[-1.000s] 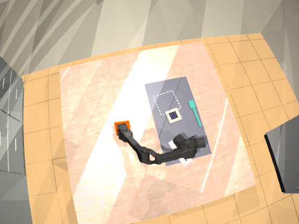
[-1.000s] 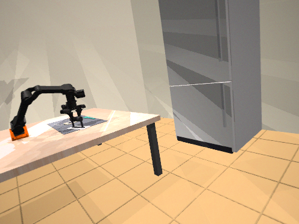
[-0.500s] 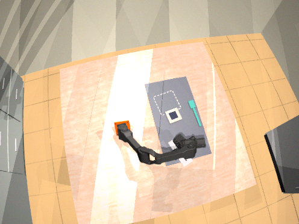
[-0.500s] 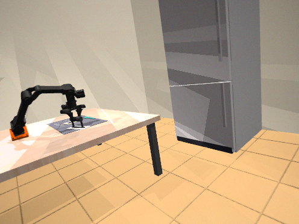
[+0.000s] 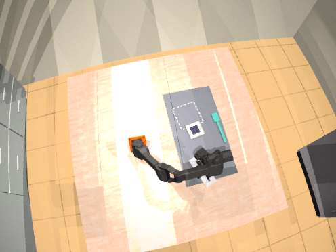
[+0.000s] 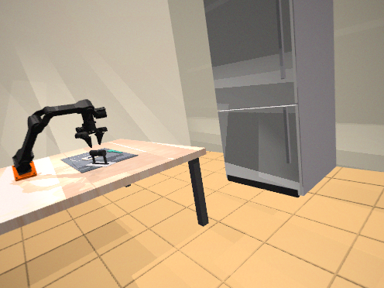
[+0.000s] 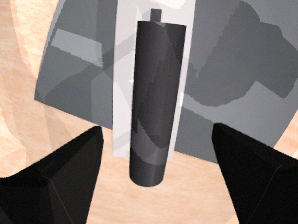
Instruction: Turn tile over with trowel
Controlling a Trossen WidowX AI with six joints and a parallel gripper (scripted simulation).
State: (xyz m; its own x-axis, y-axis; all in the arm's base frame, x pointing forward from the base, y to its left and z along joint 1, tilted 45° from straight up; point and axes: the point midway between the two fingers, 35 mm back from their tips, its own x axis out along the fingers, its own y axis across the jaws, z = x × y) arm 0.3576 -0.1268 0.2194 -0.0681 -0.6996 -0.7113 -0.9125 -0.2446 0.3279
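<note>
The grey mat is 240 mm to the left of my gripper tip, 130 mm below it and 50 mm ahead of it. Also, from my gripper tip: white tile (260 mm to the left, 110 mm below, 20 mm ahead); then teal trowel (270 mm to the left, 190 mm ahead, 110 mm below).
</note>
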